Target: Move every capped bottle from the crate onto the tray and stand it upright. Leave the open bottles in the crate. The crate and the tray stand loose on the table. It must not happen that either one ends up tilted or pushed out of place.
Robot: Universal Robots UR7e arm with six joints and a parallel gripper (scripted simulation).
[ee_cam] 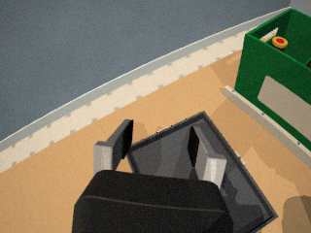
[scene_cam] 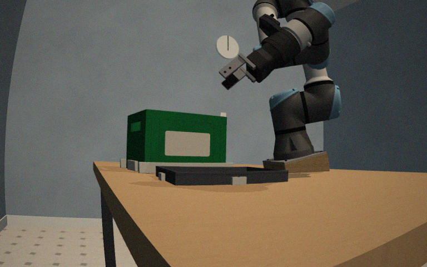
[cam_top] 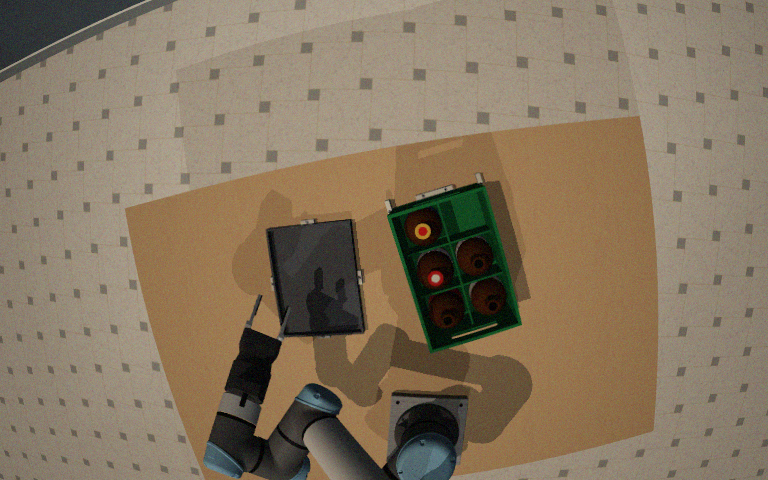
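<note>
Right now my hand is 2 cm short of the red-capped bottle, 30 cm to the left of it and 14 cm above it. Also, from my hand: dark grey tray: 1 cm ahead, 4 cm to the right, 22 cm below; then green crate: 3 cm ahead, 34 cm to the right, 15 cm below; then open bottle: 6 cm behind, 32 cm to the right, 14 cm below.
</note>
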